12 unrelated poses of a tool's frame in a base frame.
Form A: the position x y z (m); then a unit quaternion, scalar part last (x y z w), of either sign.
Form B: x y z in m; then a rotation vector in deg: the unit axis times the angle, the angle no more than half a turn. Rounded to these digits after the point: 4 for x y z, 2 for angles.
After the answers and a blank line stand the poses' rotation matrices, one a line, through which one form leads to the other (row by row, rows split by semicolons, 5 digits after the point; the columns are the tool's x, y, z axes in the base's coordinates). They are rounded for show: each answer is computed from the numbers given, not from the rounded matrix.
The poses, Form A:
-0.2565, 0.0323, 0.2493, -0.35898, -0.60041, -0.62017, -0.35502
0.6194, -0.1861, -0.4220, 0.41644, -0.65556, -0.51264, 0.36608
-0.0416, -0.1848, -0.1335, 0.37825, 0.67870, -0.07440, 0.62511
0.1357, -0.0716, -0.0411, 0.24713, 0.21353, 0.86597, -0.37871
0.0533, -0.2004, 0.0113, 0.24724, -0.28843, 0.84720, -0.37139
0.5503, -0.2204, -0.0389, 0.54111, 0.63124, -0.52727, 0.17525
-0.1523, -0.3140, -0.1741, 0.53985, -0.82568, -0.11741, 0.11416
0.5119, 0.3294, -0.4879, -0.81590, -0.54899, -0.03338, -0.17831
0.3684, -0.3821, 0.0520, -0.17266, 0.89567, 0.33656, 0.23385
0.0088, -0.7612, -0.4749, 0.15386, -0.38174, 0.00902, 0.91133
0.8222, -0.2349, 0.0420, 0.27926, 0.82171, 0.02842, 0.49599
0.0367, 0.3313, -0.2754, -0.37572, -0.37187, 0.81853, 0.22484
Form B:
-0.2565, 0.0323, 0.2493, 53.15, 88.89, 91.82
0.6194, -0.1861, -0.4220, 61.33, -96.55, -75.50
-0.0416, -0.1848, -0.1335, 49.73, 89.23, -9.78
0.1357, -0.0716, -0.0411, -36.18, -31.26, -126.78
0.0533, -0.2004, 0.0113, -36.32, 42.37, -124.46
0.5503, -0.2204, -0.0389, 87.84, 102.47, -85.59
-0.1523, -0.3140, -0.1741, 90.69, -138.70, -19.72
0.5119, 0.3294, -0.4879, 132.22, 88.97, 5.41
0.3684, -0.3821, 0.0520, -27.16, 140.90, 52.95
0.0088, -0.7612, -0.4749, 18.17, -45.08, 1.07
0.8222, -0.2349, 0.0420, 38.76, 114.06, 3.94
0.0367, 0.3313, -0.2754, -59.39, -58.78, 129.38

-0.49019 -0.00928 0.87156; 0.87141 -0.02695 0.48982; 0.01894 0.99959 0.02129
-0.38512 -0.17067 -0.90695; -0.92134 0.12755 0.36723; 0.05301 0.97704 -0.20637
0.06767 0.60645 0.79224; 0.42042 0.70278 -0.57388; -0.90480 0.37190 -0.20741
-0.59101 0.76145 0.26628; -0.55037 -0.62196 0.55701; 0.58975 0.18264 0.78666
-0.60188 0.48666 0.63316; -0.77191 -0.55775 -0.30507; 0.20468 -0.67236 0.71136
-0.35297 0.86796 -0.34938; 0.49834 -0.14164 -0.85534; -0.79188 -0.47601 -0.38254
-0.39106 -0.86468 -0.31529; -0.91829 0.38956 0.07063; 0.06175 0.31714 -0.94636
0.39499 0.88395 0.25025; 0.90775 -0.33363 -0.25432; -0.14131 0.32762 -0.93418
-0.83100 -0.46670 0.30269; -0.15188 0.71383 0.68365; -0.53513 0.52214 -0.66408
0.70839 -0.13391 -0.69301; -0.10103 0.95249 -0.28732; 0.69856 0.27355 0.66120
-0.35202 0.43075 0.83099; 0.48713 0.84241 -0.23031; -0.79924 0.32372 -0.50638
-0.61656 -0.08864 -0.78230; 0.64752 -0.62232 -0.43982; -0.44785 -0.77773 0.44109

